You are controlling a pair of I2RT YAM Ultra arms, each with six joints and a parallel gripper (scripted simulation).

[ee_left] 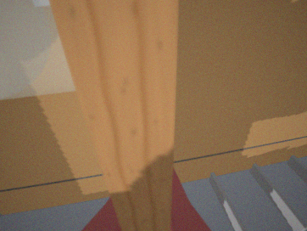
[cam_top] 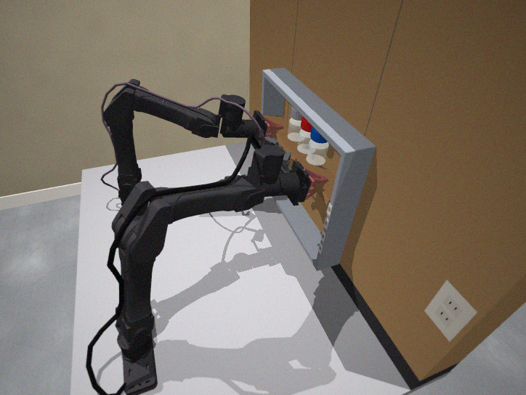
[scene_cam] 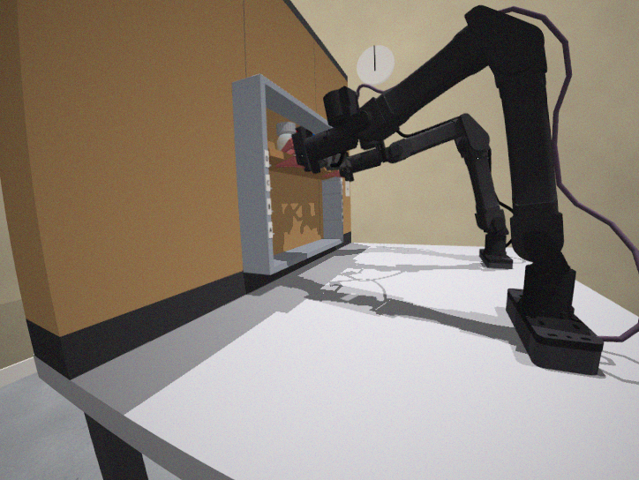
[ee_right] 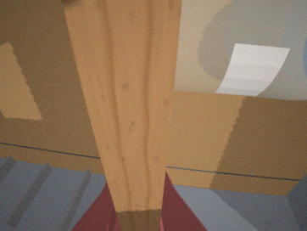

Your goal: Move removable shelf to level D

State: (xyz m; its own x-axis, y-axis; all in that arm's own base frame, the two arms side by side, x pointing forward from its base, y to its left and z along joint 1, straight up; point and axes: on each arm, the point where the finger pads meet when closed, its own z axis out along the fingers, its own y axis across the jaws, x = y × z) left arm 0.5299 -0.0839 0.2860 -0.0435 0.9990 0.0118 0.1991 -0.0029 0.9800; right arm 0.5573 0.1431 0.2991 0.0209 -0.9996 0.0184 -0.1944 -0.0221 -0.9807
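Right now my left hand is 30 mm short of the grey-capped bottle, 80 mm to the left of it and 60 mm below it. From my left hand the other things lie so: wooden shelf: 10 mm ahead, 150 mm to the right; then grey wall rack: 20 mm ahead, 150 mm to the right, 50 mm below; then red-capped bottle: 30 mm ahead, 150 mm to the right, 60 mm above.
The blue-capped bottle lies 8 cm to the left of my right hand, 6 cm above it and 1 cm ahead of it. Also, from my right hand: wooden shelf 15 cm to the left, 1 cm behind; grey wall rack 15 cm to the left, 5 cm below; red-capped bottle 14 cm to the left, 6 cm above, 1 cm ahead.
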